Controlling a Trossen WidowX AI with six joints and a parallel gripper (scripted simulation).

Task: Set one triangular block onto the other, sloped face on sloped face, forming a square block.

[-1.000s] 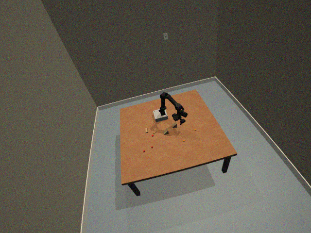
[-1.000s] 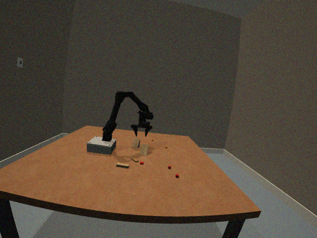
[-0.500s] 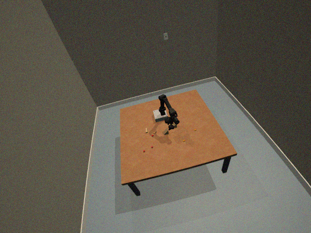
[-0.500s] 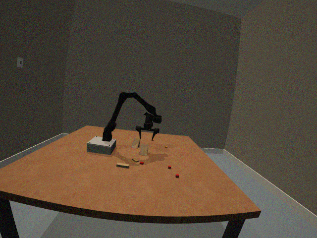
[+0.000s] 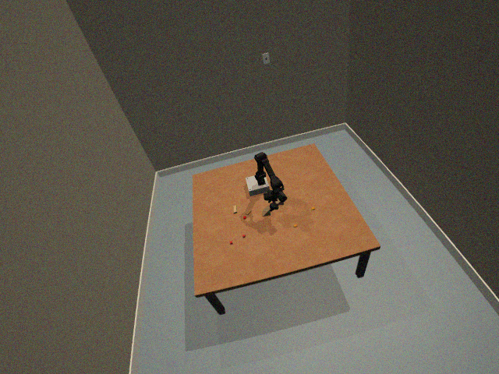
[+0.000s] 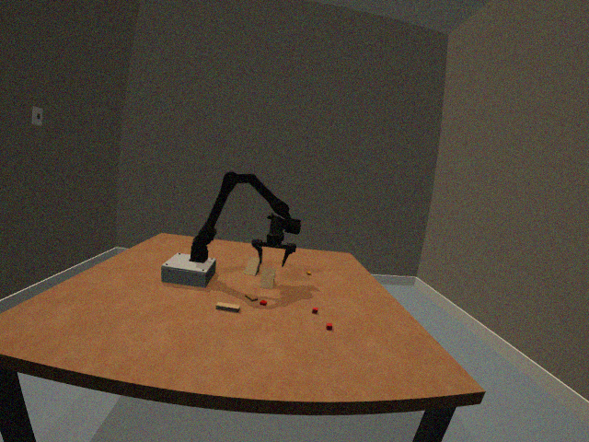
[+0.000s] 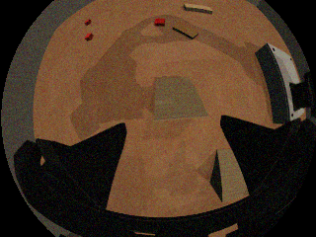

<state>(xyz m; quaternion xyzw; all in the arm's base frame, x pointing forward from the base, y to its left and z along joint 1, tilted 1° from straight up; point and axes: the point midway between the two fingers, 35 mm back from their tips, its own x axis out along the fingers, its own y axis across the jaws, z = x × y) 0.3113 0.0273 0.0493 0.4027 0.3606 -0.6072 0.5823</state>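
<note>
My gripper tip is 6 cm above the triangular block, 2 cm to the left of it and 1 cm past it. Also, from my gripper tip: flat tan bar: 28 cm to the right, 12 cm behind, 7 cm below; dark stick: 18 cm to the right, 7 cm below, 6 cm behind; red cube: 21 cm to the right, 7 cm below, 1 cm behind.
</note>
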